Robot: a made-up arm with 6 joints.
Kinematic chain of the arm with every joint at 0, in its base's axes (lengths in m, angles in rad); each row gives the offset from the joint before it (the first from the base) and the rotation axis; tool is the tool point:
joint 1: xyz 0 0 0.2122 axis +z
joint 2: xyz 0 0 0 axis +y
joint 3: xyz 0 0 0.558 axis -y
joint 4: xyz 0 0 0 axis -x
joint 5: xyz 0.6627 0 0 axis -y
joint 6: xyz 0 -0.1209 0 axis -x
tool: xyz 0 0 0
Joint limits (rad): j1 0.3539..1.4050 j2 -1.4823..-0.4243 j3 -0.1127..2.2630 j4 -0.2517..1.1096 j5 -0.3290..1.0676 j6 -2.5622..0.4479
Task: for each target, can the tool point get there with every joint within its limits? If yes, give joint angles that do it. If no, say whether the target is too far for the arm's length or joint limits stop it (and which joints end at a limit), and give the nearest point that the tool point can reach.
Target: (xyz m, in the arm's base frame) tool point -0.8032 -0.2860 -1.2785
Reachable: no: too far | nearest point -0.9568 -0.4109 -0.2038 | short by 1.093 m
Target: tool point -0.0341 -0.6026 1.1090
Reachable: yes | joints 1.3127 -1.1264 0.5844 -0.0415 0.7887 -0.2425
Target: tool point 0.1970 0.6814 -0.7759
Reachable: no: joint limits stop it (at a limit: joint 1, joint 2, joint 3, joint 4) | nearest point -0.9568 -0.4109 -0.2038 | short by 1.689 m
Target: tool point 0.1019 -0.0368 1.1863
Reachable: yes | joints 0.7915 -0.6734 0.1602 0.6202 0.6286 -1.5238
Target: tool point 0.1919 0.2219 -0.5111
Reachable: no: joint limits stop it (at a limit: joint 1, joint 2, joint 3, joint 4) | nearest point -0.1186 -1.0345 -0.2038 | short by 1.330 m
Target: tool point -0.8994 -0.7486 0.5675
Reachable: yes | joints 0.6299 -1.1600 1.6404 0.9003 0.6931 -0.6003
